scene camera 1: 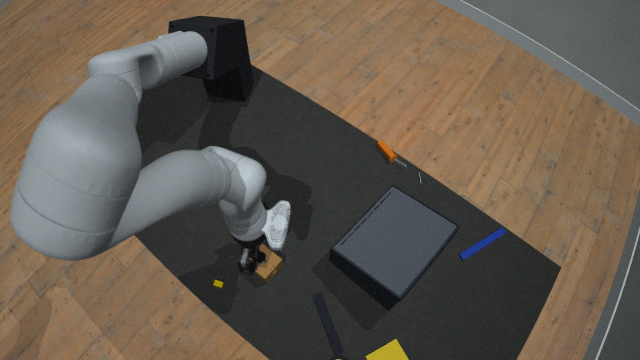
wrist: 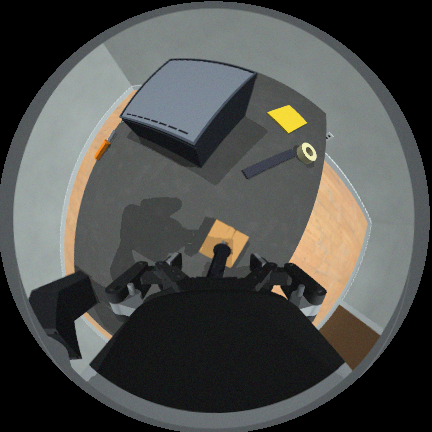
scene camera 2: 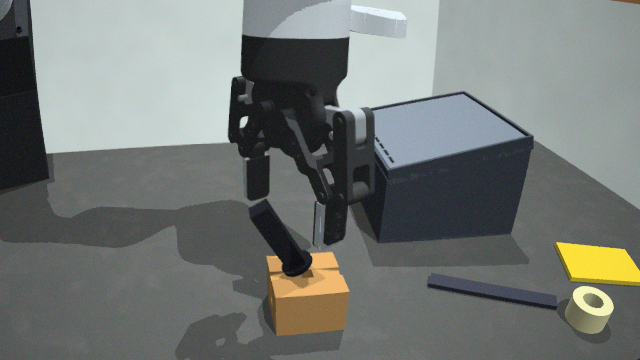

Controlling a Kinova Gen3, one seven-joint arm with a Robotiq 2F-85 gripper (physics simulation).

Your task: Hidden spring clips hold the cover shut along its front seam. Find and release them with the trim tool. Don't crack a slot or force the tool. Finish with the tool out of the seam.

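Frame: origin at the arm's base, x ahead, y left, z up, level; millimetres.
Where they show: gripper, between the fingertips: (scene camera 1: pixel 257 247) (wrist: pixel 215 261) (scene camera 2: pixel 288 219); arm's base, origin of its link: (scene camera 1: pixel 190 50).
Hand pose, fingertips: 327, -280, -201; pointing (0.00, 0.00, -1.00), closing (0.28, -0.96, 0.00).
Note:
Things, the pixels of their top centre, and the offset from my fingertips, as dx, dy, dz.
- trim tool, centre of its top: (scene camera 2: pixel 291 201) (wrist: pixel 221 269) -1, -7, +20
- orange block, centre of its top: (scene camera 2: pixel 305 273) (wrist: pixel 223 244) (scene camera 1: pixel 263 261) +12, -10, -50
- dark strip, centre of its top: (scene camera 2: pixel 495 290) (scene camera 1: pixel 328 323) (wrist: pixel 272 160) +202, -68, -90
- cream ring, centre of its top: (scene camera 2: pixel 593 300) (wrist: pixel 309 150) +269, -157, -70
- yellow sheet, centre of its top: (scene camera 2: pixel 601 262) (wrist: pixel 288 116) +383, -104, -89
- orange-handled tool, centre of its top: (scene camera 1: pixel 391 153) (wrist: pixel 101 142) +162, +395, -68
- blue bar, centre of its top: (scene camera 1: pixel 483 243) +476, +273, -89
- small yellow piece, centre of its top: (scene camera 1: pixel 218 283) -63, -103, -82
The dark box (scene camera 2: pixel 450 200) (wrist: pixel 227 122) has a grey-blue cover (scene camera 1: pixel 400 242) (scene camera 2: pixel 450 130) (wrist: pixel 190 97), lying shut, with a row of dark slots along one edge. No clips show. The trim tool (scene camera 2: pixel 274 232) (wrist: pixel 218 263) has a black handle and round collar. It leans in an orange block (scene camera 1: pixel 271 265) (scene camera 2: pixel 310 310) (wrist: pixel 212 237), its lower end hidden in the block. My gripper (scene camera 2: pixel 288 221) (wrist: pixel 215 261) is open above the block. Its fingertips are near the handle's upper part, one on each side in the wrist view; contact cannot be told.
A dark strip (scene camera 1: pixel 327 322) (scene camera 2: pixel 492 290) (wrist: pixel 267 164), a cream ring (scene camera 2: pixel 580 314) (wrist: pixel 300 154) and a yellow sheet (scene camera 1: pixel 389 351) (scene camera 2: pixel 600 264) (wrist: pixel 287 119) lie beyond the block. An orange-handled tool (scene camera 1: pixel 386 151) (wrist: pixel 102 149), a blue bar (scene camera 1: pixel 482 244) and a small yellow piece (scene camera 1: pixel 218 284) lie elsewhere.

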